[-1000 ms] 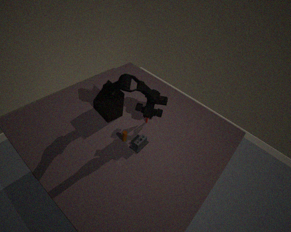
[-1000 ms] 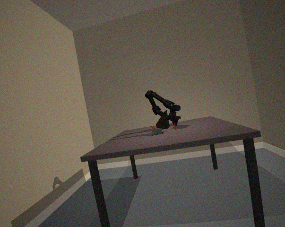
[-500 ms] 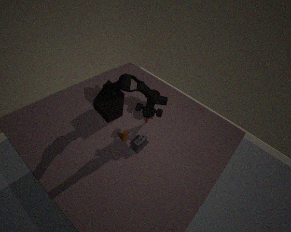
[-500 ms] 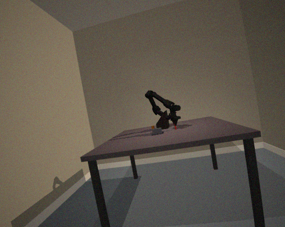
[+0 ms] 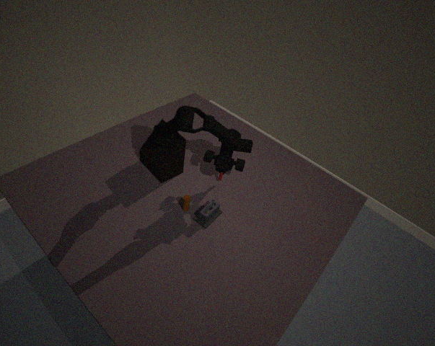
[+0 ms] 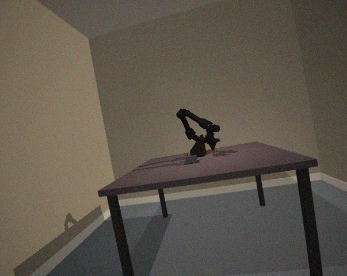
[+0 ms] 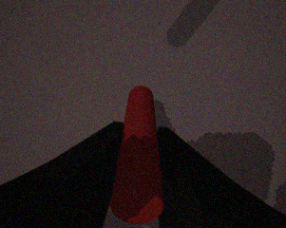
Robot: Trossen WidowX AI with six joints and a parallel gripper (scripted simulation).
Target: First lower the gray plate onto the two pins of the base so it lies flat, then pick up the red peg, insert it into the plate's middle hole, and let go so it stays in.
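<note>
Now: the gray plate 17 cm to the right of my gripper tip, 13 cm ahead of it and 2 cm below it. The rest, counted from my gripper tip: red peg right at my gripper tip; orange cylinder 23 cm to the right, 5 cm ahead, 2 cm below.
</note>
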